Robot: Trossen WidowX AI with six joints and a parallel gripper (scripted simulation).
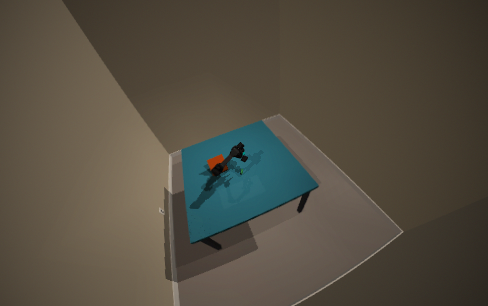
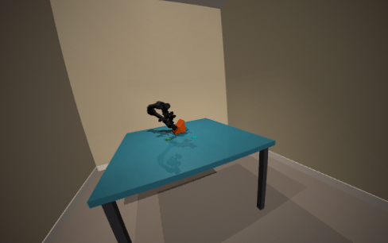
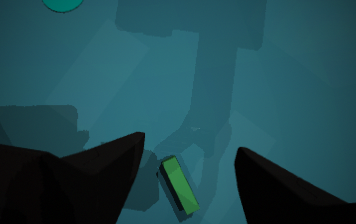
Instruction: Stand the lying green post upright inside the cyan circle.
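Right now the green post is 50 mm behind my gripper tip, 30 mm to the right of it and 150 mm below it. Also, from my gripper tip: cyan circle: 70 mm ahead, 220 mm to the left, 160 mm below.
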